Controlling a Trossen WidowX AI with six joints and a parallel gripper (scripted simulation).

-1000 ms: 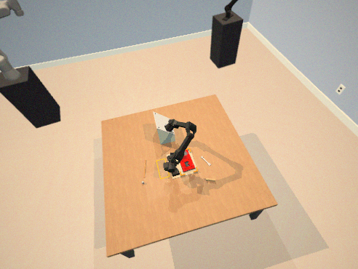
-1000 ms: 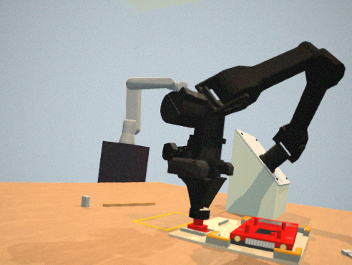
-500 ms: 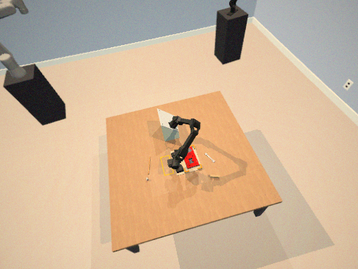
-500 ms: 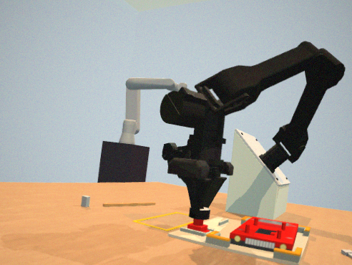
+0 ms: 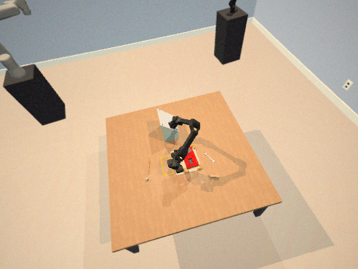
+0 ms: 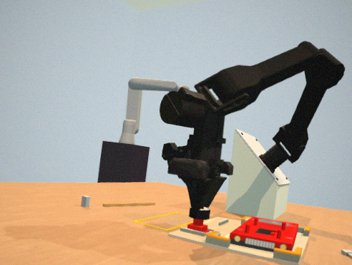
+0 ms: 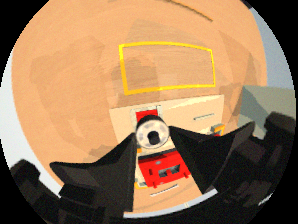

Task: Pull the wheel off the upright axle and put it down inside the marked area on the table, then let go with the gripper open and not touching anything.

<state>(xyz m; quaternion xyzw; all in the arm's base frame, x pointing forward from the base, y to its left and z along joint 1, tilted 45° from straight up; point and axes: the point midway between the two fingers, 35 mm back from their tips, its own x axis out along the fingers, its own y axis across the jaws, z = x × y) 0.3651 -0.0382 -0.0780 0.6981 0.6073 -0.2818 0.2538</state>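
The black wheel is right at my gripper tip. From my gripper tip the other things lie so: thin wooden stick (130 mm behind, 230 mm to the right, 40 mm below); pale plate (50 mm behind, 100 mm to the left, 30 mm below).
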